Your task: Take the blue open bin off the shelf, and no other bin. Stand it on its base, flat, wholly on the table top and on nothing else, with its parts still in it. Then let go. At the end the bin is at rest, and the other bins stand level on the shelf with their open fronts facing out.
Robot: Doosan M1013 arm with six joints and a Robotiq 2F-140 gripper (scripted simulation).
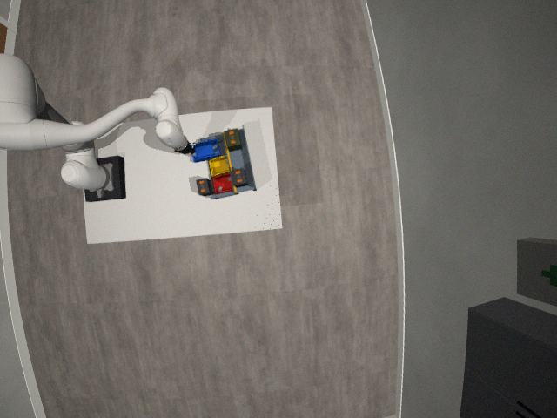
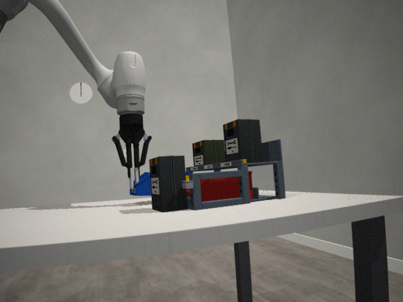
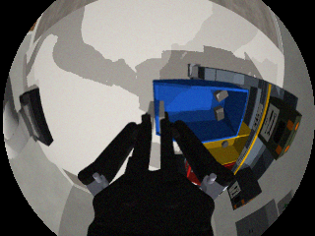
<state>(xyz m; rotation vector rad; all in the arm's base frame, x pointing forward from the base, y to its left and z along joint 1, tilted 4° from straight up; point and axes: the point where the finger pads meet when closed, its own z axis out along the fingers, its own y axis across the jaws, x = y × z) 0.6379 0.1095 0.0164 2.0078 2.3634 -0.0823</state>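
The blue open bin lies 8 cm ahead of my hand, 2 cm below it and 1 cm to the left of it. From my hand the other things lie so: yellow bin 19 cm ahead, 8 cm to the right, 4 cm below; then green box 27 cm ahead, 6 cm above, 4 cm to the left; then red bin 21 cm ahead, 19 cm to the right, 4 cm below.
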